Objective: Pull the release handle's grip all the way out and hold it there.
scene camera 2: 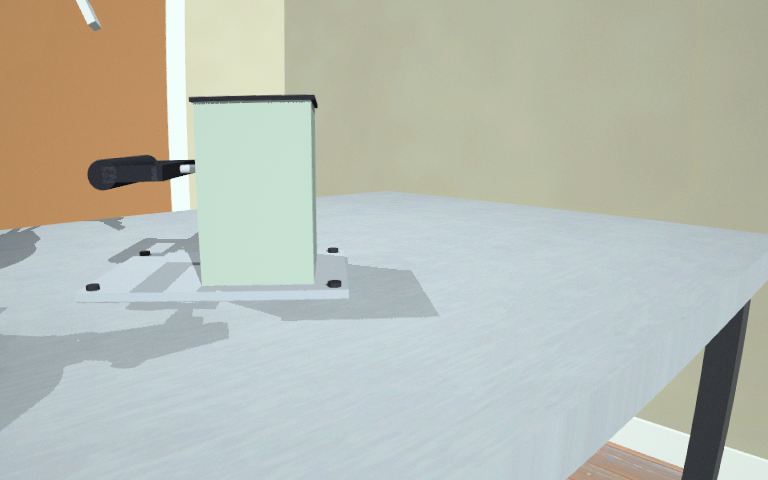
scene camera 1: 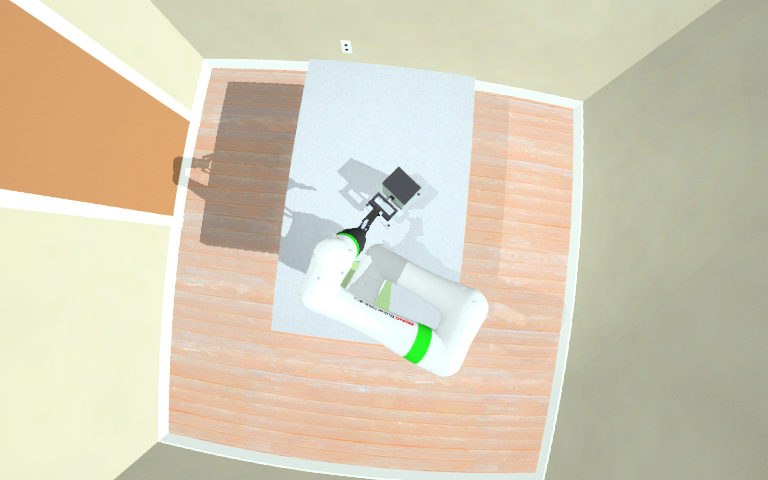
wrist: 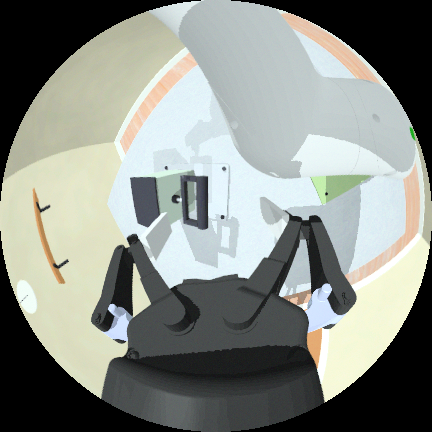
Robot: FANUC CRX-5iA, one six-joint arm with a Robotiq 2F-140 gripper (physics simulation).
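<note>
The release handle's dark rectangular grip (scene camera 1: 389, 202) (scene camera 2: 121, 171) (wrist: 202, 202) sticks out sideways from a pale green housing (scene camera 1: 401, 185) (scene camera 2: 254, 192) (wrist: 171, 187) with a dark top. A short stretch of pale rod (scene camera 2: 186, 168) shows between grip and housing. My gripper (scene camera 1: 370, 217) (wrist: 213, 214) is open and empty. In the wrist view the grip shows beyond the fingertips, nearer the left one. One pale finger pad (scene camera 2: 90, 14) hangs above and left of the grip in scene camera 2; the other finger does not show there. The exact gap to the grip is unclear.
The housing stands on a bolted pale plate (scene camera 2: 226, 296) (wrist: 222, 185) on the light grey table (scene camera 1: 390, 118) (scene camera 2: 481, 339). My white arm (scene camera 1: 362, 314) (wrist: 260, 85) bends over the table's near part, above its green base plate (scene camera 1: 385, 295) (wrist: 345, 185). Walls surround the table.
</note>
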